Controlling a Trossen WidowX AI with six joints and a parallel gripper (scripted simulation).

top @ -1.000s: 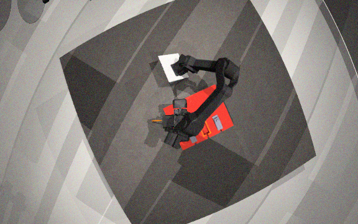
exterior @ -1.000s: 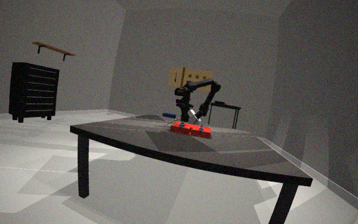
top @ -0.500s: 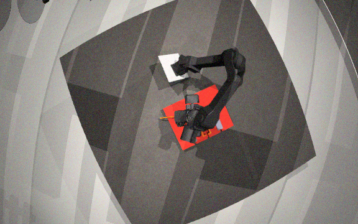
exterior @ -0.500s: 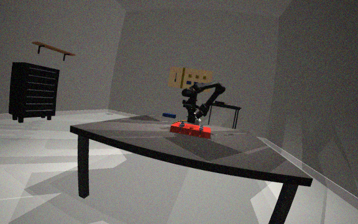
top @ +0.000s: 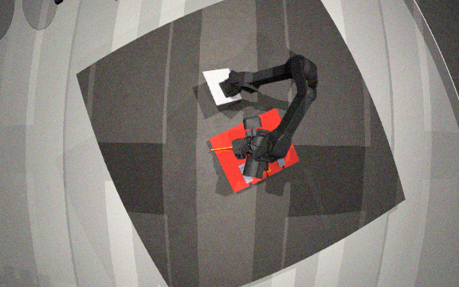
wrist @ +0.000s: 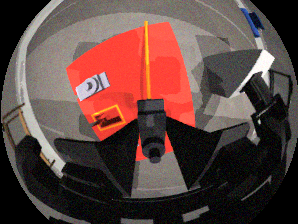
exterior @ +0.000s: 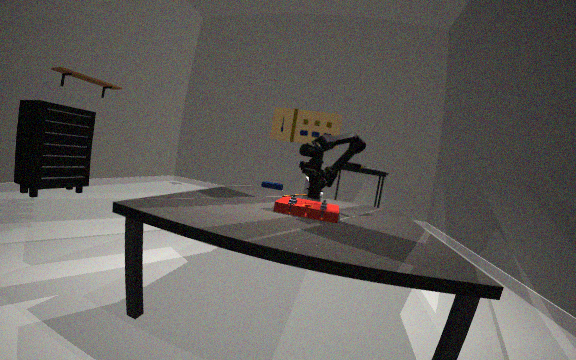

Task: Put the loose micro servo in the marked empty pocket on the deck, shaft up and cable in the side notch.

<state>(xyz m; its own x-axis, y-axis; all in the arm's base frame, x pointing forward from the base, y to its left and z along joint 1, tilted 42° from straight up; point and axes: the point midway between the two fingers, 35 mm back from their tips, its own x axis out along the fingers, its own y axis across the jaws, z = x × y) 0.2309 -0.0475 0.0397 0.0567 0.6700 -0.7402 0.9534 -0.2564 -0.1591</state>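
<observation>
My gripper tip is 100 mm above the red deck and 10 mm past it.
</observation>
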